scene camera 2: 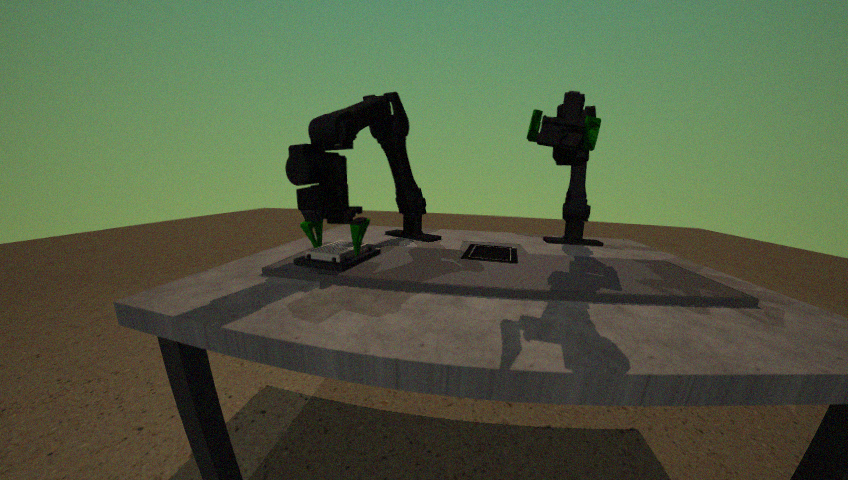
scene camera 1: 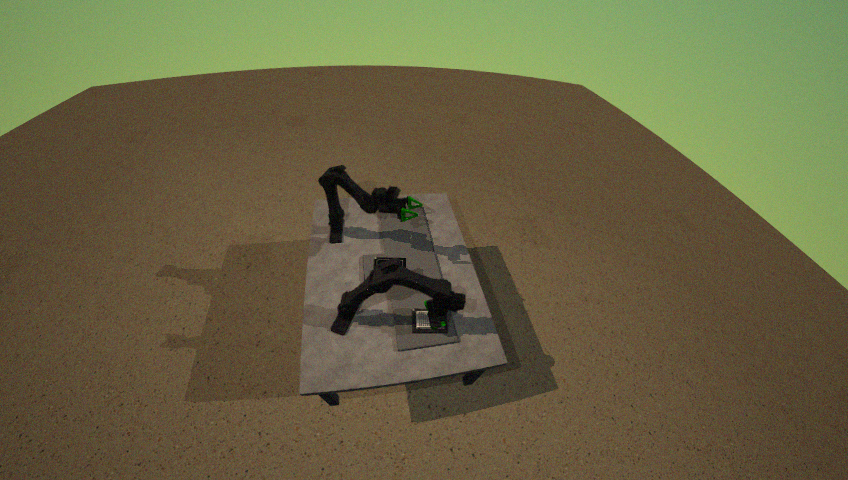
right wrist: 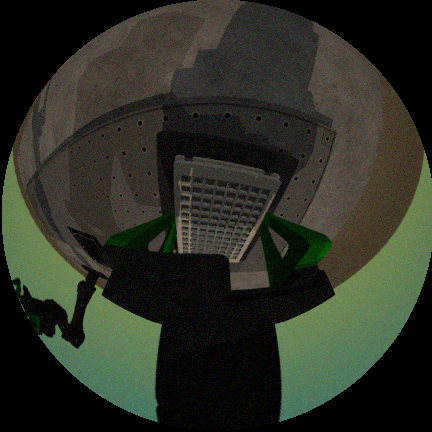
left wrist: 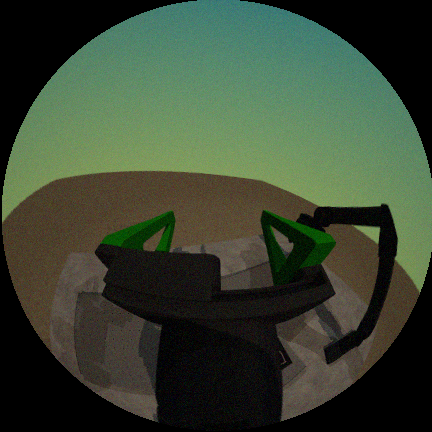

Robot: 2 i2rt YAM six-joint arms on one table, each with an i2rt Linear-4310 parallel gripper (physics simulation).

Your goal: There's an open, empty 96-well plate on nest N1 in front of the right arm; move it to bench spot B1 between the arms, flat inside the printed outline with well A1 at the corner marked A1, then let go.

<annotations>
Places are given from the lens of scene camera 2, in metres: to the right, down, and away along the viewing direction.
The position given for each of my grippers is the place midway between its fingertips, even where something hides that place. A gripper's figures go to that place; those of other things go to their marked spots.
my left gripper [scene camera 2: 559, 115]: 0.25, -0.23, 0.48
my right gripper [scene camera 2: 337, 254]: -0.19, 0.03, 0.60
plate [scene camera 2: 339, 249]: -0.18, 0.02, 0.59
</annotations>
